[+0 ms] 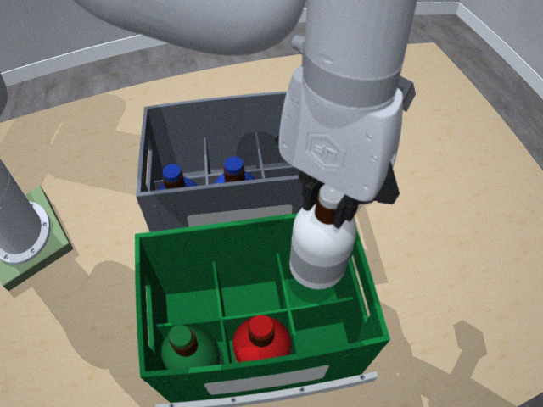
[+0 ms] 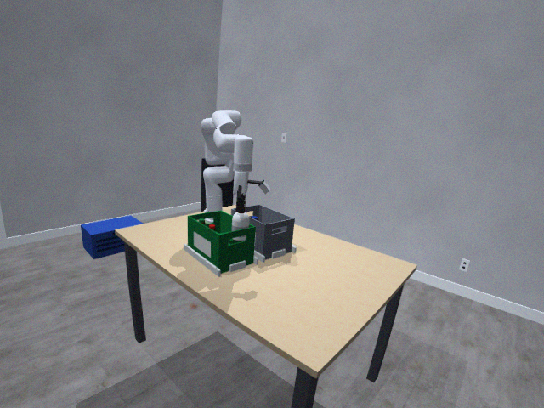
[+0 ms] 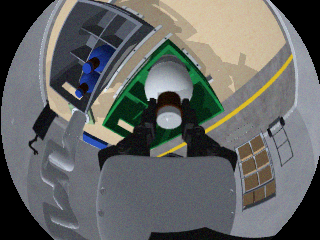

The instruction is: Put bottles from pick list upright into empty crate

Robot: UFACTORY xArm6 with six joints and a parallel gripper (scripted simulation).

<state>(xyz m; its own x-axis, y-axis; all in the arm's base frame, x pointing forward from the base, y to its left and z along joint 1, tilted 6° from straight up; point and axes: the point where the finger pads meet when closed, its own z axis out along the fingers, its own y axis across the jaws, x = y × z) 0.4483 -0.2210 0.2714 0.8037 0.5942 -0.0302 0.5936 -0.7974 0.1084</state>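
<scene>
Right now the white-label bottle is 70 mm below my hand. From my hand the other things lie so: red-label bottle 100 mm behind, 70 mm to the right, 180 mm below; green crate 90 mm behind, 30 mm to the right, 180 mm below; green bottle 190 mm behind, 60 mm to the right, 180 mm below.
</scene>
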